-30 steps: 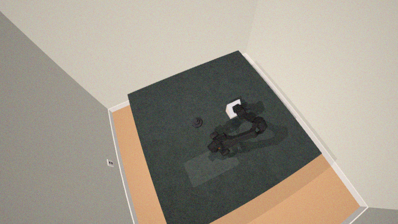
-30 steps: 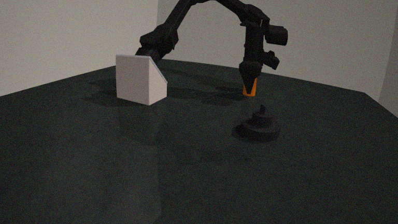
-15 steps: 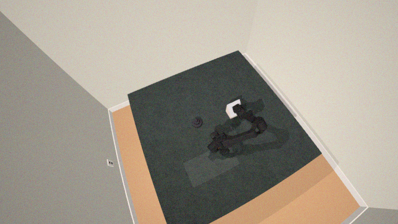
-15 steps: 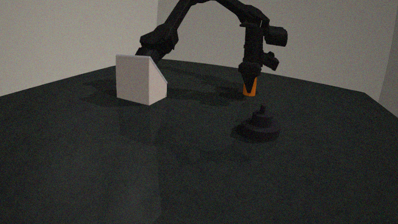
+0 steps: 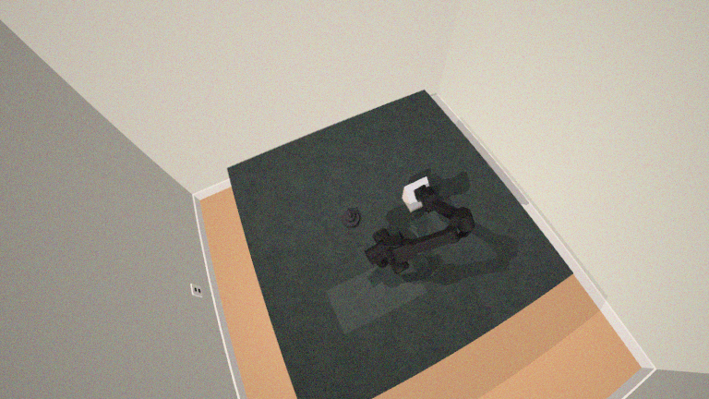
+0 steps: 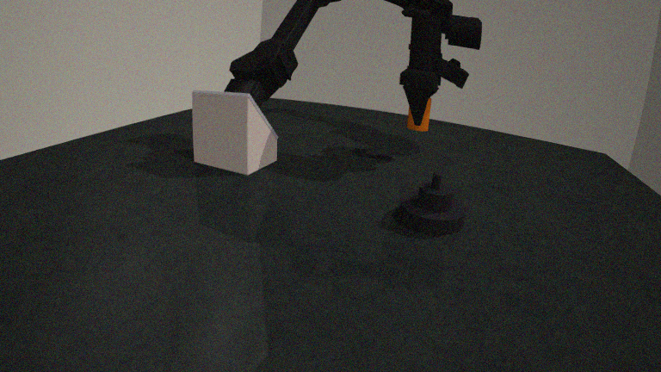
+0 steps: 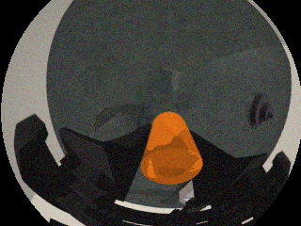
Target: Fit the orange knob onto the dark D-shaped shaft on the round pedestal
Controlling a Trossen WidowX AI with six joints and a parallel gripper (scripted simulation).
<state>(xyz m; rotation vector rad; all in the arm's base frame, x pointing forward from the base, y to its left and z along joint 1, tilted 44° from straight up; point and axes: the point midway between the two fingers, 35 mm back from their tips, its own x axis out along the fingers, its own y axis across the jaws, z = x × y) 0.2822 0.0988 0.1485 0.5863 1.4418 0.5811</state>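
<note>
The dark round pedestal is 250 mm to the right of my gripper tip, 60 mm ahead of it and 40 mm below it. The rest, counted from my gripper tip: orange knob 20 mm above.
</note>
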